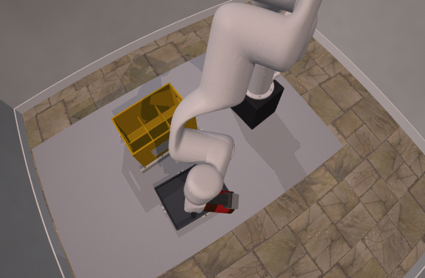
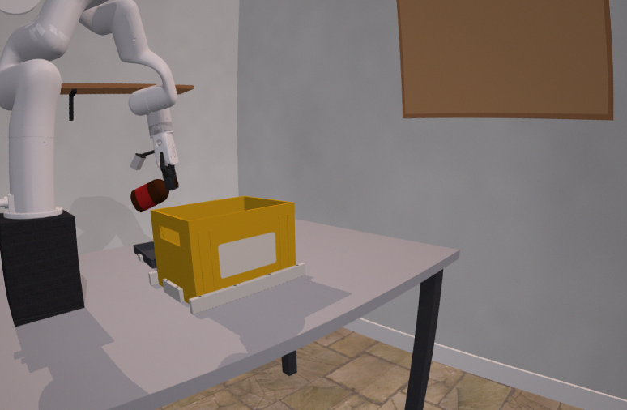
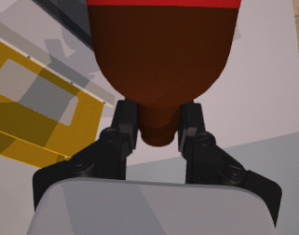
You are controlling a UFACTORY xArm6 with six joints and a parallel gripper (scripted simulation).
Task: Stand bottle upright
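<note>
Right now the brown bottle is 40 mm behind my hand, 30 mm to the left of it and 20 mm below it. The rest, counted from my hand: yellow crate 20 mm behind, 350 mm to the right, 120 mm below; dark tray 10 mm behind, 50 mm to the right, 190 mm below.
</note>
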